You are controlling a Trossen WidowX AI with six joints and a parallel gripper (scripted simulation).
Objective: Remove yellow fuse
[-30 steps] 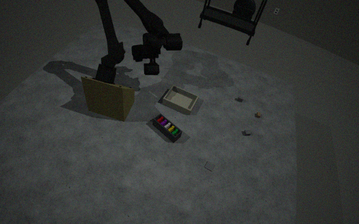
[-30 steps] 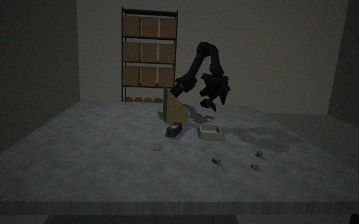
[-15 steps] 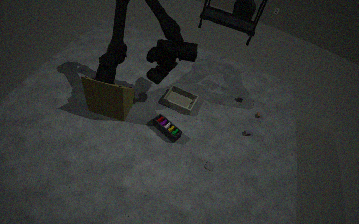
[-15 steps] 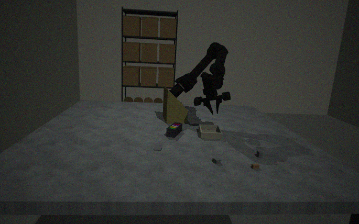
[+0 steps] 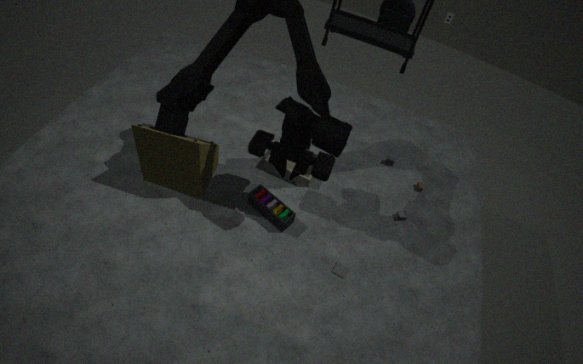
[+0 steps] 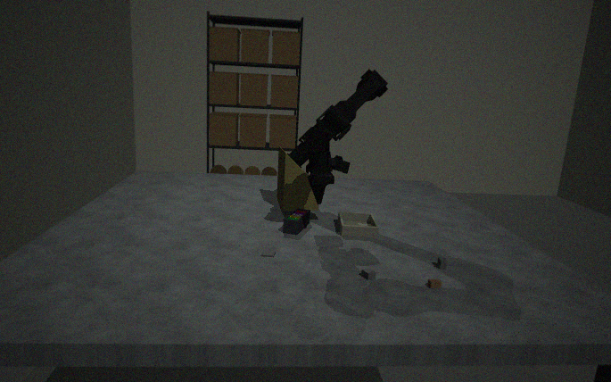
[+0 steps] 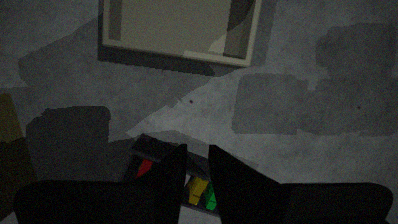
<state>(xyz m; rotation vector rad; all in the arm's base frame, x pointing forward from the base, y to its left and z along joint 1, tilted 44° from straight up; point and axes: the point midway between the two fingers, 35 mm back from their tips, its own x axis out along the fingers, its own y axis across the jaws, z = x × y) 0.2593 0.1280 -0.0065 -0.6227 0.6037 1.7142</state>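
Now: gripper tip 60 mm to the left of the yellow fuse, 50 mm above it and 10 mm short of it. Round my gripper tip: white fuse (60 mm to the right, 50 mm below); red fuse (50 mm to the right, 50 mm below, 40 mm behind); purple fuse (50 mm to the right, 50 mm below, 20 mm behind).
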